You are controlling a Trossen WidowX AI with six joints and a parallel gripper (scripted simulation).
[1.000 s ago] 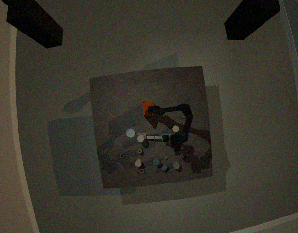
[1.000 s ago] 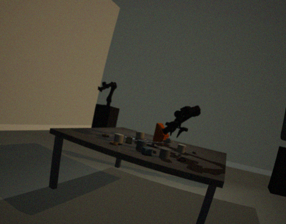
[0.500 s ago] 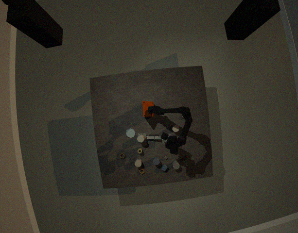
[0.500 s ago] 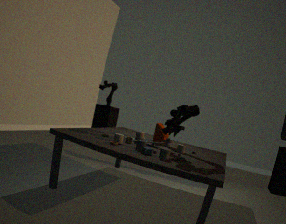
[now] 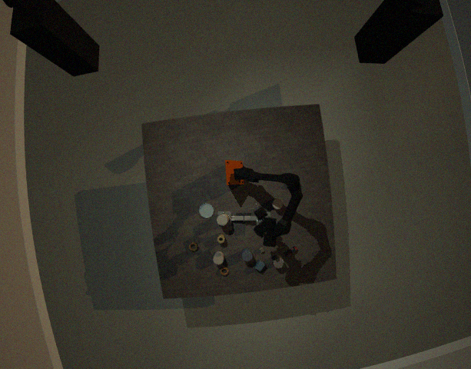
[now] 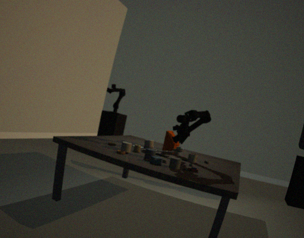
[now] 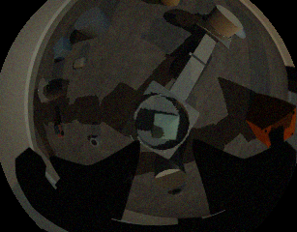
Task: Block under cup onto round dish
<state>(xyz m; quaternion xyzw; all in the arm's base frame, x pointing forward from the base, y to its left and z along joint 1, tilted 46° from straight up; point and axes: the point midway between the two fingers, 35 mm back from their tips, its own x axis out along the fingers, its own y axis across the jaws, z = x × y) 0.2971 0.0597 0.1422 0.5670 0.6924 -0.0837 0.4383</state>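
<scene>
My gripper tip is now 4 cm above the bluish block. Round my gripper tip: blue cylinder (24 cm ahead, 14 cm to the right, 9 cm below); toy (26 cm ahead, 20 cm to the left, 12 cm below); balance (13 cm to the right, 11 cm below).
</scene>
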